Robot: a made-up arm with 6 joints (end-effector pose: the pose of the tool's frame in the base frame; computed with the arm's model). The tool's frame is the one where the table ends. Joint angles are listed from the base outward.
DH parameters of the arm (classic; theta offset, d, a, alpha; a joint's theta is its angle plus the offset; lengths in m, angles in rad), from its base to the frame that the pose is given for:
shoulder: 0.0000 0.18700 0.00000 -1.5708
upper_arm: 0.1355 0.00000 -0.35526 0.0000
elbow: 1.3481 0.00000 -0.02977 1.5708
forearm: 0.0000 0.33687 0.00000 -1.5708
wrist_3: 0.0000 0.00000 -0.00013 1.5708
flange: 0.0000 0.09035 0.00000 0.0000
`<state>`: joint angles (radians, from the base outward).
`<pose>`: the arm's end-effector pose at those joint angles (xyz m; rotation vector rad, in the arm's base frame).
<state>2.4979 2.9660 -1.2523 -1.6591 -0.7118 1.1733</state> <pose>-0.3208 0.1671 -0.2047 2.4466 -0.2190 -0.3613</pose>
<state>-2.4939 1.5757 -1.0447 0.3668 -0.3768 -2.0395</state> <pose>-0.3708 -0.2655 0.4131 -0.8355 -1.6897 1.4260</pose>
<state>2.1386 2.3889 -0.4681 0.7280 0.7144 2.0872</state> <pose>-0.1249 0.1227 0.0050 0.9314 2.3847 -1.1923</pose>
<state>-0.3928 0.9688 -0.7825 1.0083 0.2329 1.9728</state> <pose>0.2513 -0.0852 0.4809 2.3072 -0.0728 1.8246</pose>
